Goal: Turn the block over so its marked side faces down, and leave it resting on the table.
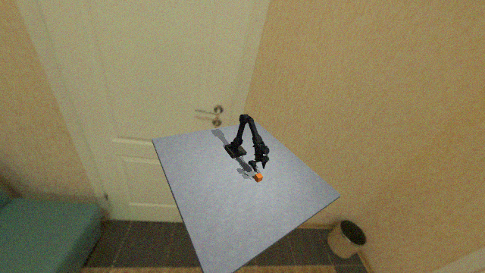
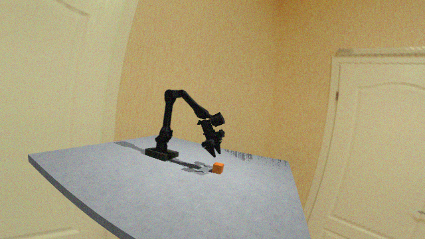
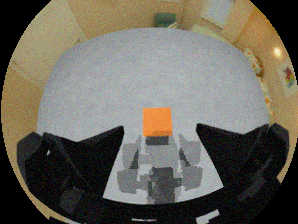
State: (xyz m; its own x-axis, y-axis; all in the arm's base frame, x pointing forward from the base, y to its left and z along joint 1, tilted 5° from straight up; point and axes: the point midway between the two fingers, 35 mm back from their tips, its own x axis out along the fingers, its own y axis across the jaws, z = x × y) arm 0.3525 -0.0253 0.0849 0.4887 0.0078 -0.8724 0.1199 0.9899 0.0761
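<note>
My gripper tip is 7 cm above the orange block.
</note>
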